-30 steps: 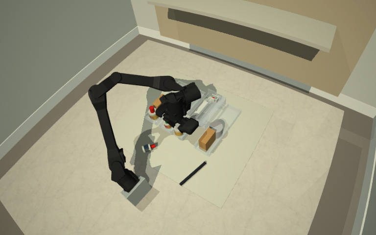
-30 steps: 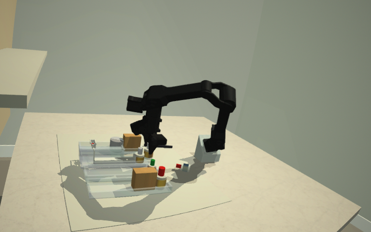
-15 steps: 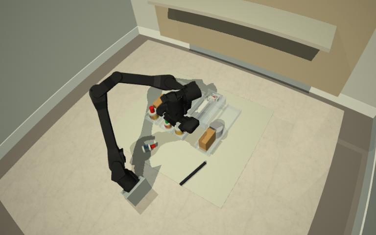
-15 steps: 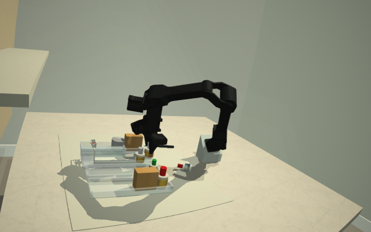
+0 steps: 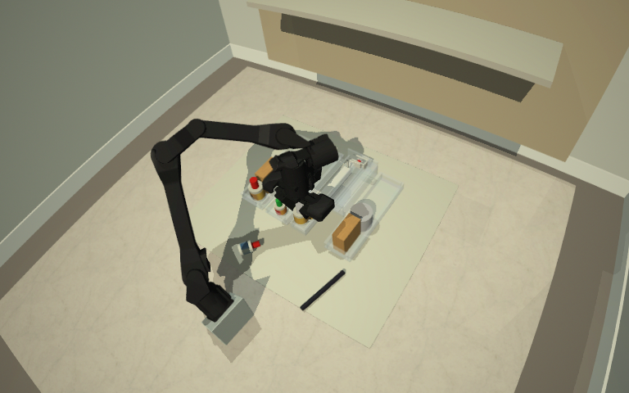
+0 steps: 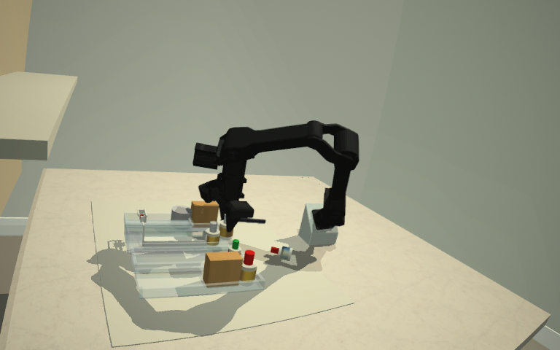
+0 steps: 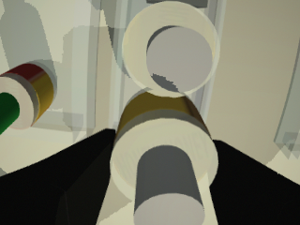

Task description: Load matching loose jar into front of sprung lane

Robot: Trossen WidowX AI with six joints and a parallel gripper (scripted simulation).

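Right now my gripper tip is 15 cm short of the clear sprung lane, 3 cm to the left of it and 4 cm above it. Also, from my gripper tip: grey cylinder 9 cm ahead, 13 cm to the right, 3 cm below; pusher plate 14 cm ahead, 3 cm to the right, 1 cm below; black bar 13 cm behind, 15 cm to the right, 5 cm below.
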